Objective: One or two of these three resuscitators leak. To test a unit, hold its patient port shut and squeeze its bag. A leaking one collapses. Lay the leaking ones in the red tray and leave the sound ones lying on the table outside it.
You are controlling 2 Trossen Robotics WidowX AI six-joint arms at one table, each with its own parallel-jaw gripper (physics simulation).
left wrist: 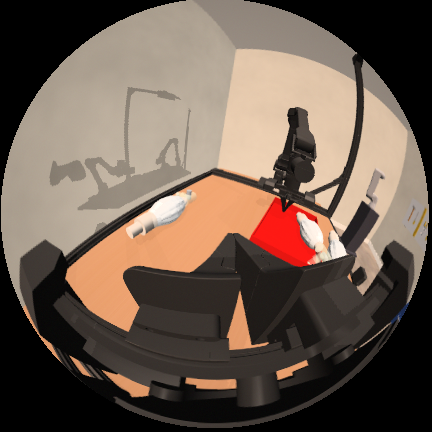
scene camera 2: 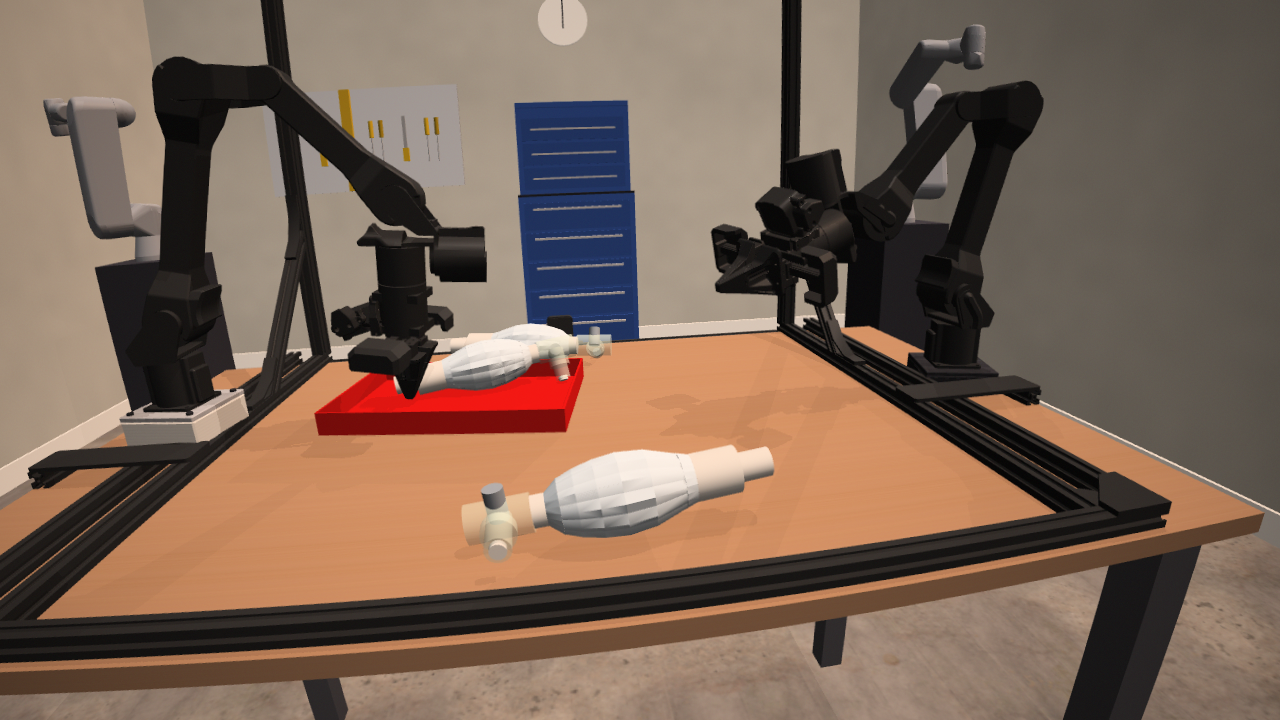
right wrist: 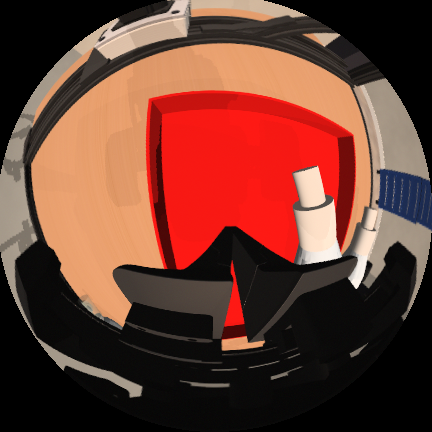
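Where they show: left gripper, fingertip midpoint: (left wrist: pixel 231 238) (scene camera 2: pixel 717 288); right gripper, fingertip midpoint: (left wrist: pixel 282 211) (scene camera 2: pixel 410 398) (right wrist: pixel 229 231); left arm's base, link origin: (scene camera 2: pixel 951 362); right arm's base, link origin: (scene camera 2: pixel 183 402).
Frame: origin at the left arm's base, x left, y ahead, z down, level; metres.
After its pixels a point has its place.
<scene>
A resuscitator (scene camera 2: pixel 622 494) @(y 0.398, x 0.459, z -0.022 m) (left wrist: pixel 169 209) @(y 0.395, x 0.400, z -0.027 m) with a full white bag lies on the table at the front in scene camera 2. A second resuscitator (scene camera 2: pixel 487 365) @(y 0.658, x 0.115, z -0.017 m) (left wrist: pixel 311 233) @(y 0.632, x 0.086, z -0.029 m) (right wrist: pixel 316 227) @(y 0.743, x 0.137, z -0.016 m) lies in the red tray (scene camera 2: pixel 438 422) @(y 0.667, x 0.253, z 0.013 m) (left wrist: pixel 275 225) @(y 0.654, x 0.201, z 0.026 m) (right wrist: pixel 154 175) @(y 0.764, x 0.265, z 0.007 m), its valve end at the tray's right edge in scene camera 2. A third resuscitator (scene camera 2: pixel 532 334) @(y 0.633, x -0.010, z -0.031 m) (left wrist: pixel 336 246) @(y 0.645, x -0.013, z -0.032 m) (right wrist: pixel 363 242) @(y 0.724, x -0.004, z -0.018 m) lies just behind the tray, outside it. My right gripper (scene camera 2: pixel 409 394) @(y 0.729, x 0.206, z 0.001 m) (left wrist: pixel 282 211) @(y 0.729, x 0.206, z 0.001 m) (right wrist: pixel 229 231) @(y 0.729, x 0.206, z 0.001 m) is shut and empty, low over the tray beside the second unit's tail. My left gripper (scene camera 2: pixel 719 286) @(y 0.335, x 0.191, z -0.138 m) (left wrist: pixel 231 238) @(y 0.335, x 0.191, z -0.138 m) is shut and empty, raised above the table.
A black rail frame (scene camera 2: pixel 572 608) @(y 0.418, x 0.548, z 0.020 m) borders the wooden table (scene camera 2: pixel 358 528) @(y 0.641, x 0.465, z 0.028 m). A blue drawer cabinet (scene camera 2: pixel 577 147) (right wrist: pixel 405 195) stands beyond the table's back edge. A small black block (scene camera 2: pixel 559 323) @(y 0.631, x -0.152, z -0.016 m) shows behind the third unit.
</scene>
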